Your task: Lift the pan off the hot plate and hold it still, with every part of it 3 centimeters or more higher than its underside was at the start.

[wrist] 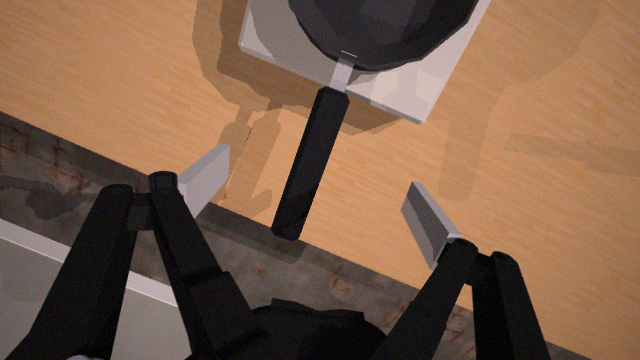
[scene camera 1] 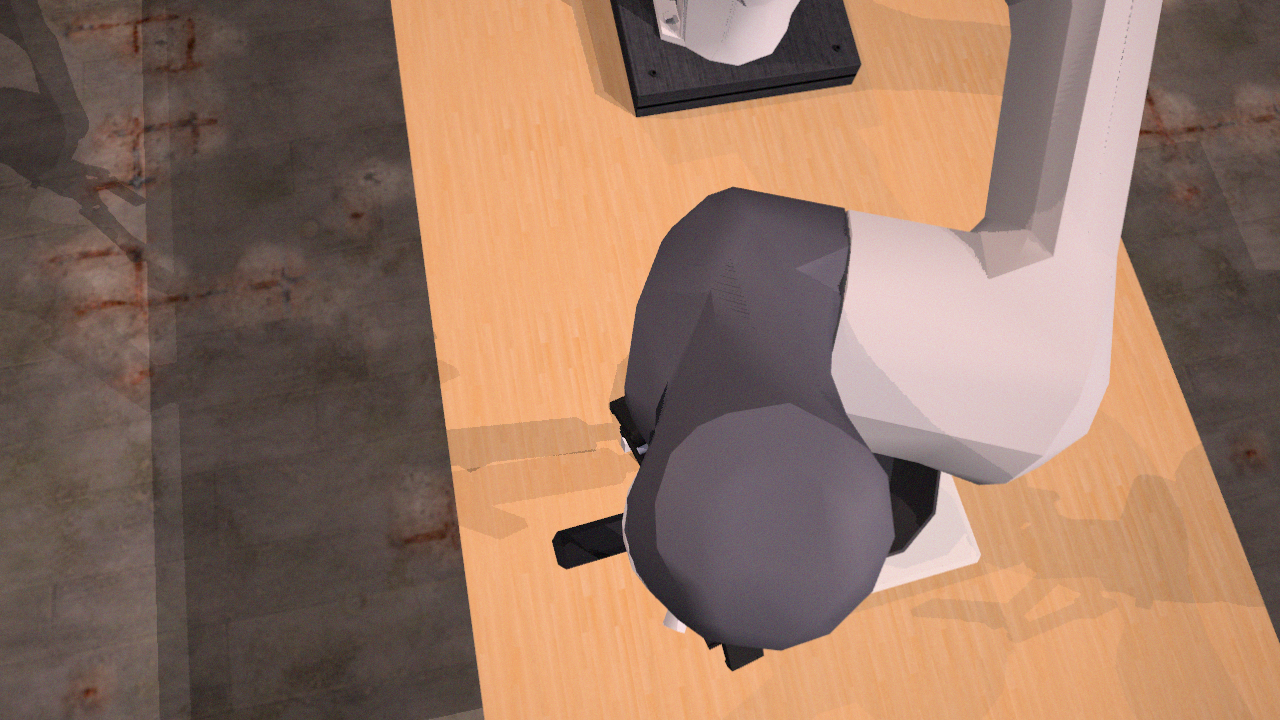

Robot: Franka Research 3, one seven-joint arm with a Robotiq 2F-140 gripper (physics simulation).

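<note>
The dark pan (scene camera 1: pixel 916 501) (wrist: pixel 385 30) rests on the white hot plate (scene camera 1: pixel 953 546) (wrist: pixel 400 100). Its black handle (scene camera 1: pixel 588 540) (wrist: pixel 311 165) sticks out beyond the plate, toward the table's edge. In the scene view the arm's wrist hides most of the pan and part of the plate; in the wrist view the pan's far part is cut off. My gripper (wrist: pixel 319 179) is wide open and empty. In the wrist view its two pads stand on either side of the handle, apart from it, and the handle's end shows between them.
The wooden table (scene camera 1: pixel 537 268) (wrist: pixel 550 225) ends at a straight edge near the handle's end, with dark floor beyond. The robot's black base (scene camera 1: pixel 742 85) stands at the top of the scene view. The light arm (scene camera 1: pixel 966 358) reaches over the table at the right.
</note>
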